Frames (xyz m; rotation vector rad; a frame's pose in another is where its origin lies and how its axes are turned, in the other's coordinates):
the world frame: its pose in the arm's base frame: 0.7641 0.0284 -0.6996 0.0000 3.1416 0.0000
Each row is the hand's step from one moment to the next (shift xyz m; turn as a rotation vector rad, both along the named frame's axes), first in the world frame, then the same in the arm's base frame.
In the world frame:
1: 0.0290 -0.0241 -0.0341 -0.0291 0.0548 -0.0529
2: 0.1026 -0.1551 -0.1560 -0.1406 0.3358 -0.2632
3: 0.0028 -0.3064 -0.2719 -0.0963 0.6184 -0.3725
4: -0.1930 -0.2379 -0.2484 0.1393 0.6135 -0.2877
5: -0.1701 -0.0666 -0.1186 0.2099 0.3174 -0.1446
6: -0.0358 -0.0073 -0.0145 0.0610 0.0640 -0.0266
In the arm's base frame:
1: -0.0290 -0.0241 0.0341 0.0291 0.0548 0.0529
2: -0.1026 -0.1551 0.1560 0.1406 0.3358 0.2632
3: -0.0028 -0.3064 0.2719 0.0963 0.6184 0.3725
4: 0.1930 -0.2379 0.2484 -0.1393 0.6135 0.2877
5: 0.1701 -0.0666 0.1186 -0.2099 0.3174 0.1446
6: 0.0358 -0.0073 0.0145 -0.0610 0.0640 0.0266

